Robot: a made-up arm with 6 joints. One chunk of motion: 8 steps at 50 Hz.
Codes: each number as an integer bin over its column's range. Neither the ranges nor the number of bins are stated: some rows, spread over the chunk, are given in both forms.
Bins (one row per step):
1: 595 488 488 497 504 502
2: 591 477 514 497 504 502
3: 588 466 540 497 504 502
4: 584 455 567 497 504 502
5: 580 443 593 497 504 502
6: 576 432 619 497 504 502
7: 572 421 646 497 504 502
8: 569 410 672 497 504 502
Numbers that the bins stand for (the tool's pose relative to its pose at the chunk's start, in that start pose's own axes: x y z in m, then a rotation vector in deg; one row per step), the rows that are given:
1: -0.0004 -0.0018 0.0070 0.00 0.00 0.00
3: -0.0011 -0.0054 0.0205 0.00 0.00 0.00
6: -0.0023 -0.0108 0.0411 0.00 0.00 0.00
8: -0.0030 -0.0143 0.0549 0.00 0.00 0.00
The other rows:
2: -0.0008 -0.0036 0.0138 0.00 0.00 0.00
4: -0.0015 -0.0071 0.0276 0.00 0.00 0.00
5: -0.0019 -0.0090 0.0343 0.00 0.00 0.00
7: -0.0027 -0.0126 0.0481 0.00 0.00 0.00

